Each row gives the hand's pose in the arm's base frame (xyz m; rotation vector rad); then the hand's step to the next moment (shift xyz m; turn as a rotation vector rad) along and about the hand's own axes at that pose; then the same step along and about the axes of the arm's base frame.
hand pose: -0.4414 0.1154 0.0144 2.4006 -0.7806 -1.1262
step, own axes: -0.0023 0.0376 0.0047 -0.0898 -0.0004 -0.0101
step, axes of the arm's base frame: -0.0171 -0.0282 0.0188 -0.0391 0.0573 0.0579
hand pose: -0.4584 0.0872 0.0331 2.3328 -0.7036 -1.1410
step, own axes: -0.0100 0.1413 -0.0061 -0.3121 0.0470 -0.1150
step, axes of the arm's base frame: -0.0351 -0.1016 0.0924 -0.0830 0.1752 0.2743
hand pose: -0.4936 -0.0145 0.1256 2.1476 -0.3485 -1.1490
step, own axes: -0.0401 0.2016 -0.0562 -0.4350 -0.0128 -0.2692
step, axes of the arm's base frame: 0.0376 -0.1045 0.1818 -0.0329 0.3493 0.3725
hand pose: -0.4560 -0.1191 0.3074 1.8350 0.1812 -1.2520
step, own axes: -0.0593 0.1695 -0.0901 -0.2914 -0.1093 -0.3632
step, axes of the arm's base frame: 0.1265 -0.0166 0.1552 0.0469 0.4271 0.2102
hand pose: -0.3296 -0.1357 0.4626 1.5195 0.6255 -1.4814
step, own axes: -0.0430 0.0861 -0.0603 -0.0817 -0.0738 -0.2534
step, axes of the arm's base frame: 0.0969 0.0206 0.0555 0.0537 0.2693 0.0303
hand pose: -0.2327 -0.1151 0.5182 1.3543 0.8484 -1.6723
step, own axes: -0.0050 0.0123 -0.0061 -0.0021 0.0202 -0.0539
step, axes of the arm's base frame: 0.0142 0.0007 0.0035 0.0419 0.0385 -0.0090
